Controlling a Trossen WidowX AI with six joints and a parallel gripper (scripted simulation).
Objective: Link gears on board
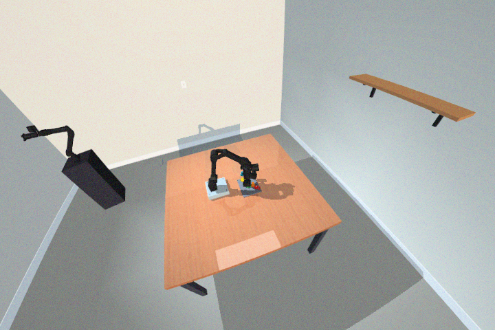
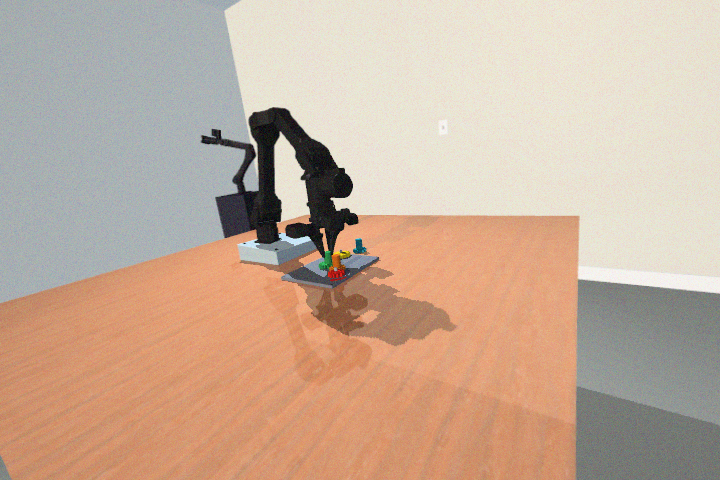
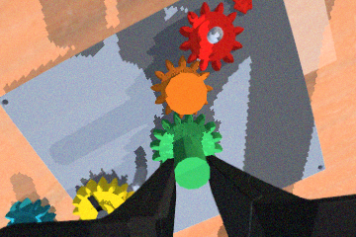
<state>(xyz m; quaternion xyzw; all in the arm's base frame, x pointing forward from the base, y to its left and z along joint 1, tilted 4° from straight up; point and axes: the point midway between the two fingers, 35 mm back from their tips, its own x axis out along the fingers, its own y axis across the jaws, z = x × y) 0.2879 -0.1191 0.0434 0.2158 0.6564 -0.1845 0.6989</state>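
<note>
My gripper tip is now 1 cm above the green gear. The rest, counted from my gripper tip: red gear (6 cm to the right, 5 cm ahead, 2 cm below); yellow gear (9 cm to the left, 2 cm below); orange gear (4 cm ahead, 2 cm to the right, 1 cm below).
</note>
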